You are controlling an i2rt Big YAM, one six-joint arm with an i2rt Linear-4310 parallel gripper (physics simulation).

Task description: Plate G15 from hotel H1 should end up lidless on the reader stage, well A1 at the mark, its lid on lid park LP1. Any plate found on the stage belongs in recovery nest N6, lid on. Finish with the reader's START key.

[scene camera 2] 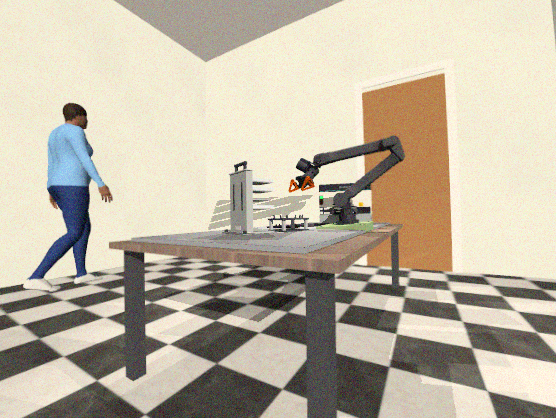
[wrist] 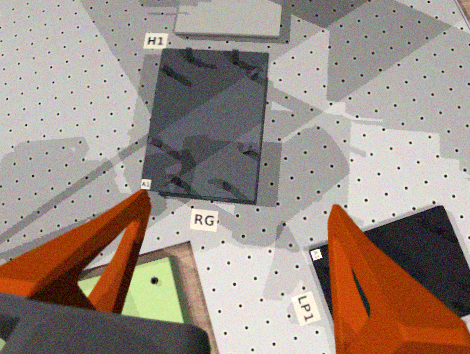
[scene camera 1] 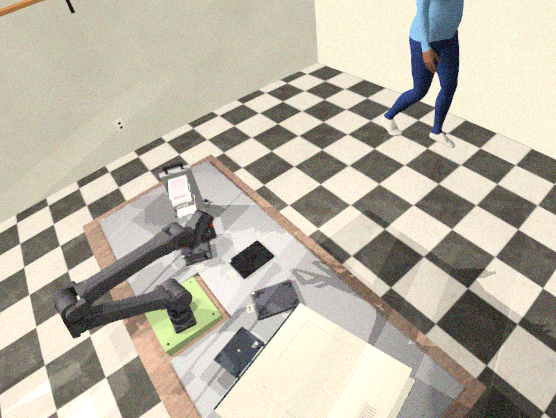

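Pixels of known places: gripper, fingertip midpoint: (scene camera 2: 295,191) (wrist: 237,205); arm's base, link origin: (scene camera 2: 347,223) (scene camera 1: 182,317).
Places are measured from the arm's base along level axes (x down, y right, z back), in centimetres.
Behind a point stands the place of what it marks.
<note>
My gripper (scene camera 2: 298,188) @[x -17.8, y -20.1, z -20.3 cm] (wrist: 237,205) @[x -17.8, y -20.1, z -20.3 cm] is open and empty, high above the table near the dark regrip stand marked RG (wrist: 210,120) @[x -3.6, y -30.4, z -17.7 cm] (scene camera 2: 289,220) @[x -3.1, y -36.5, z -12.4 cm]. Hotel H1 (scene camera 2: 241,200) @[x -11.3, y -58.4, z -20.5 cm] stands beyond that stand; its pale base (wrist: 227,20) @[x 1.6, y -46.1, z -21.0 cm] shows at the top of the wrist view. Pink and white plates (scene camera 1: 179,189) @[x -21.1, y -45.4, z -21.6 cm] sit on its shelves; G15's label is not readable. Lid park LP1 (scene camera 1: 251,259) @[x 1.3, y -10.1, z -35.3 cm] (wrist: 415,250) @[x 1.4, y -13.7, z -38.0 cm] is a black pad with no lid on it, partly behind the right finger in the wrist view. The reader (scene camera 1: 310,360) @[x -27.0, y 48.3, z -28.9 cm] is a large cream box. I cannot tell its stage or START key.
A grey tray with small posts (scene camera 1: 275,299) @[x 1.2, y 12.4, z -34.5 cm] and a dark tray (scene camera 1: 239,351) @[x -8.1, y 27.7, z -13.7 cm] lie beside the reader; their labels are unreadable. The arm stands on a green base plate (scene camera 1: 205,305) @[x 0.5, y -0.1, z -9.9 cm] (wrist: 155,295) @[x 1.1, y -12.6, z -8.4 cm]. A person (scene camera 1: 440,65) (scene camera 2: 70,165) is beyond the table.
</note>
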